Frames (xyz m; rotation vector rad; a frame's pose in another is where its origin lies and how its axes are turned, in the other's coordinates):
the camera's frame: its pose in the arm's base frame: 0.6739 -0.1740 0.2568 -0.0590 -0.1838 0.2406
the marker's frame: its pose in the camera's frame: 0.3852 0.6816 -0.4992 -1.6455 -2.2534 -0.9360
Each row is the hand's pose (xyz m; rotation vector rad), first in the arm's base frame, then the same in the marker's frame.
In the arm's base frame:
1: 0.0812 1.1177 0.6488 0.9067 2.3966 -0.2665
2: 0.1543 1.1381 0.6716 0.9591 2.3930 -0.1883
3: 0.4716 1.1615 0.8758 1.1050 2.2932 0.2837
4: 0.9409 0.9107 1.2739 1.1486 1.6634 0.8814
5: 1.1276 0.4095 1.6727 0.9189 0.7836 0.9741
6: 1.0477 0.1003 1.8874 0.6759 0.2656 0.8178
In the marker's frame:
1: 1.2614 -0.0092 -0.5266 0.5060 -0.9116 -0.4006
2: 1.2385 0.0661 -0.5175 0.4514 -0.8853 -0.3627
3: 1.1328 0.4200 -0.5985 0.1015 -0.7663 -0.2552
4: 0.8144 0.8754 -0.9629 -0.6200 -0.8615 -0.1427
5: 0.4985 1.0148 -1.5338 -1.3558 -1.3115 -0.1457
6: 0.4133 0.9370 -1.9009 -1.7509 -1.7252 -0.2250

